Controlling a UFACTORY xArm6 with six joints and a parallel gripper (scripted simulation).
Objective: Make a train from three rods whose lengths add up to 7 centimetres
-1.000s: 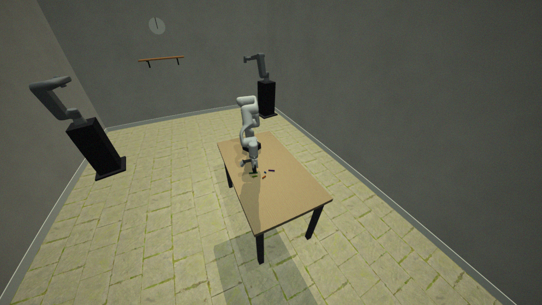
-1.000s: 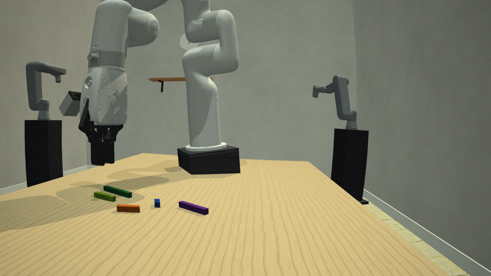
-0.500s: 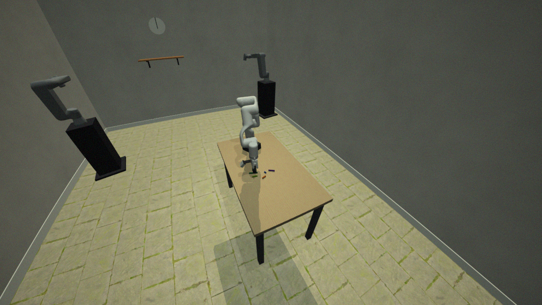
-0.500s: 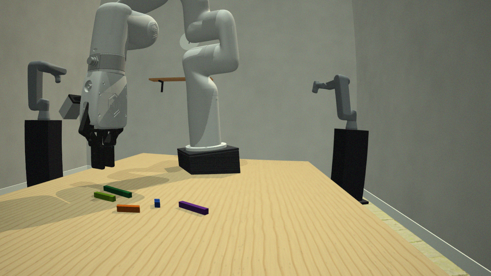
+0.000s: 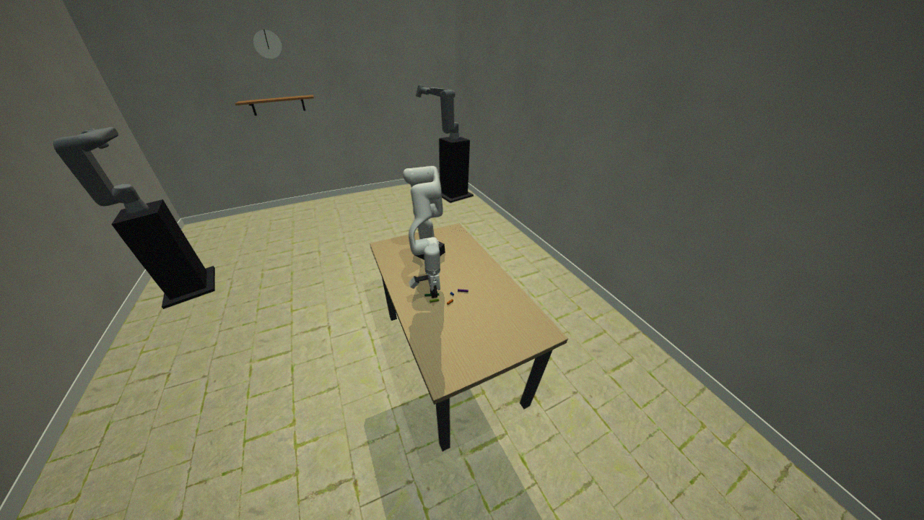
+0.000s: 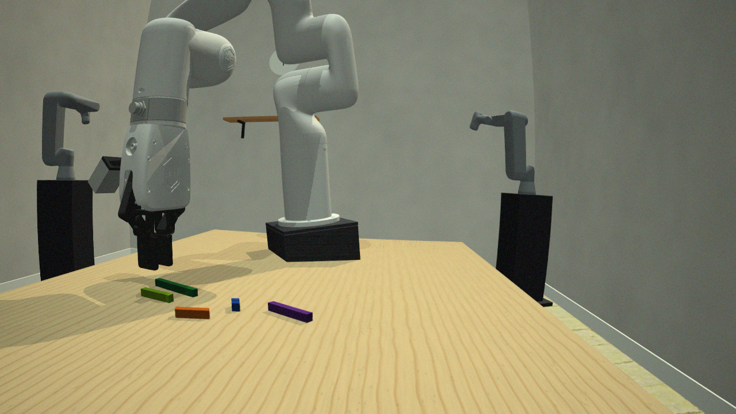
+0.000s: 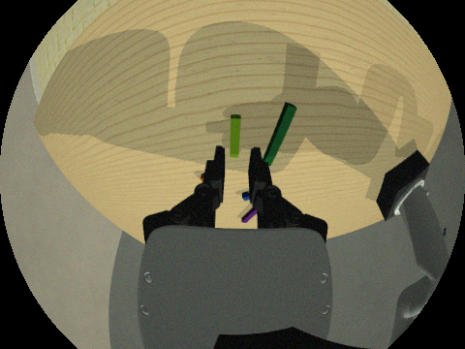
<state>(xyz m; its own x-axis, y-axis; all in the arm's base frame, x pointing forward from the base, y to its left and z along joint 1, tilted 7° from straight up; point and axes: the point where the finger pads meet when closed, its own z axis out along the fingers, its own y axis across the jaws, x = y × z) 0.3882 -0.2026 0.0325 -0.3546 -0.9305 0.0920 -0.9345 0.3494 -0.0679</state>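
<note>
Now: the lime rod 60 mm below my hand. Round my hand: orange rod 60 mm ahead, 60 mm to the left, 60 mm below; then purple rod 30 mm ahead, 170 mm to the left, 60 mm below; then green rod 40 mm behind, 10 mm to the left, 60 mm below.
</note>
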